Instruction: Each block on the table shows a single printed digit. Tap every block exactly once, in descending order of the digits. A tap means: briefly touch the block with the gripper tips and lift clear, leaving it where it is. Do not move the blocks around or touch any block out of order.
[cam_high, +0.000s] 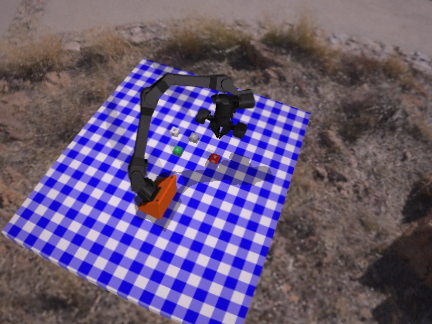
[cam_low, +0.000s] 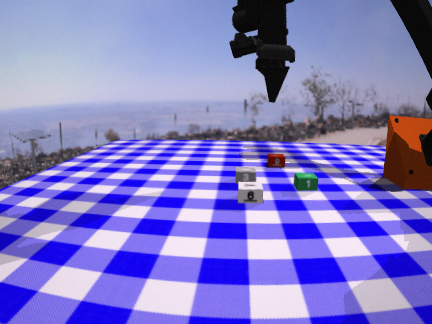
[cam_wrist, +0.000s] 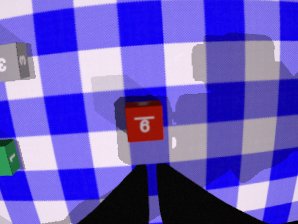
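Now: gripper tip 4 cm short of the white block marked 6, 21 cm to the right of it and 11 cm above it. Also, from my gripper tip: red block: 1 cm behind, 11 cm below; grey block marked 3: 5 cm ahead, 12 cm to the left, 11 cm below; green block marked 1: 5 cm behind, 15 cm to the left, 11 cm below.
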